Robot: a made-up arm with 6 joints. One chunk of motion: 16 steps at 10 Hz.
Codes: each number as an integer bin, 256 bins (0 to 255) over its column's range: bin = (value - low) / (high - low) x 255, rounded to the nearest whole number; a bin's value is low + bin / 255 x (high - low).
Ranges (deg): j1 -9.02..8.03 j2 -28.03..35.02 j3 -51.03..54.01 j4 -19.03..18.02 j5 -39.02..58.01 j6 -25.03..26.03
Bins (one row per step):
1: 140 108 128 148 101 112
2: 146 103 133 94 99 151
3: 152 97 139 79 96 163
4: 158 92 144 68 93 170
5: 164 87 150 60 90 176
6: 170 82 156 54 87 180
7: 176 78 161 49 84 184
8: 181 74 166 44 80 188
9: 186 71 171 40 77 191
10: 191 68 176 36 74 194
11: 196 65 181 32 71 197
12: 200 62 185 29 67 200
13: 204 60 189 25 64 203
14: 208 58 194 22 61 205
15: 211 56 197 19 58 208
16: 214 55 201 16 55 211
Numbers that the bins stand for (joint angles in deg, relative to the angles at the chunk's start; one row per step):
1: 0.34 -1.33 1.70 2.47 -0.59 -2.60
2: 0.74 -2.56 3.76 -5.37 -1.35 5.21
3: 1.14 -4.05 6.23 -7.55 -2.49 7.61
4: 1.54 -5.28 8.29 -9.15 -3.63 9.01
5: 1.95 -6.52 10.76 -10.31 -4.77 10.21
6: 2.35 -7.76 13.23 -11.18 -5.92 11.01
7: 2.75 -8.74 15.29 -11.91 -7.06 11.81
8: 3.08 -9.73 17.35 -12.64 -8.58 12.61
9: 3.42 -10.47 19.41 -13.22 -9.72 13.21
10: 3.75 -11.22 21.47 -13.80 -10.86 13.82
11: 4.09 -11.96 23.53 -14.38 -12.00 14.42
12: 4.35 -12.70 25.18 -14.82 -13.53 15.02
13: 4.62 -13.19 26.82 -15.40 -14.67 15.62
14: 4.89 -13.69 28.88 -15.83 -15.81 16.02
15: 5.09 -14.18 30.12 -16.27 -16.95 16.62
16: 5.29 -14.43 31.77 -16.71 -18.09 17.22

